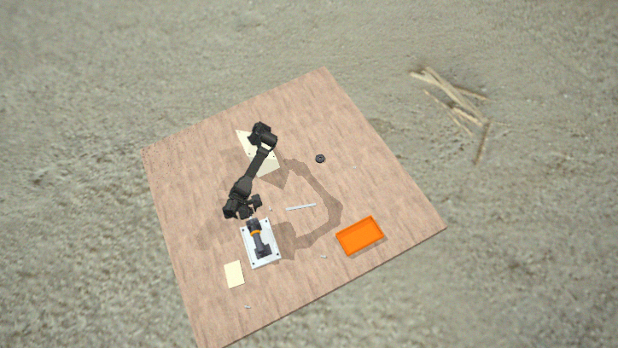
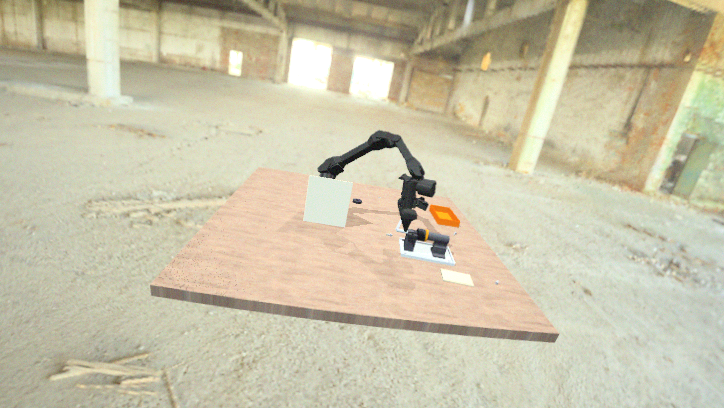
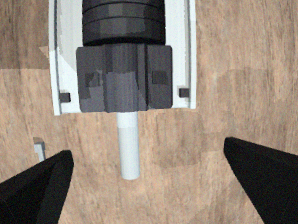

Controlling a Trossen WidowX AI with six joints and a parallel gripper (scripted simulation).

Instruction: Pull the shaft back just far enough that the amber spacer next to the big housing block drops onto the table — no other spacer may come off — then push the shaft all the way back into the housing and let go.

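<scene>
Now: gripper tip 60 mm short of the shaft and 20 mm above it. The rest, counted from my gripper tip: amber spacer: 100 mm ahead, 20 mm below, 10 mm to the right; dark spacer: 70 mm ahead, 20 mm below; grey rod: 260 mm to the left, 100 mm below, 70 mm ahead.
</scene>
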